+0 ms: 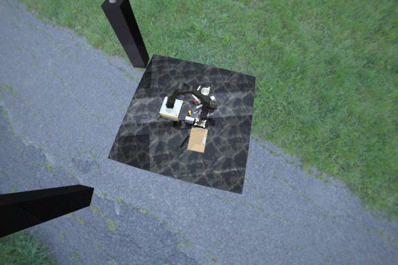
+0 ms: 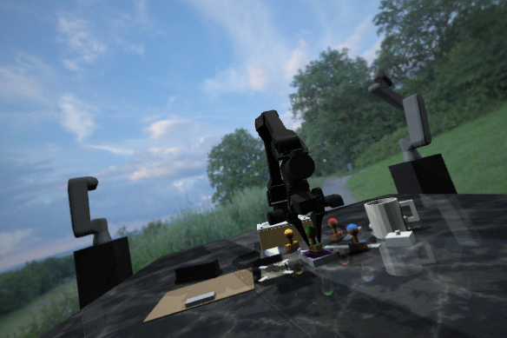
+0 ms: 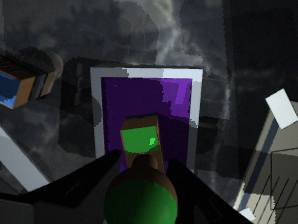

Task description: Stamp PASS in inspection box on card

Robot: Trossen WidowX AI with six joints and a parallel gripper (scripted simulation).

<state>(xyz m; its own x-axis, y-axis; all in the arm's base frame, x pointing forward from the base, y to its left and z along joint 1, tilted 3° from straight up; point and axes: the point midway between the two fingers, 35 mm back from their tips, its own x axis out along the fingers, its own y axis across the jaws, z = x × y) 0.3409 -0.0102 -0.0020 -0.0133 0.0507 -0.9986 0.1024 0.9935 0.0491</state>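
My gripper tip is 30 mm above the purple ink pad. Round my gripper tip: pale card 20 mm behind, 110 mm to the right, 40 mm below; then blue-knobbed stamp 40 mm ahead, 90 mm to the left, 20 mm below; then green-knobbed stamp right at my gripper tip.
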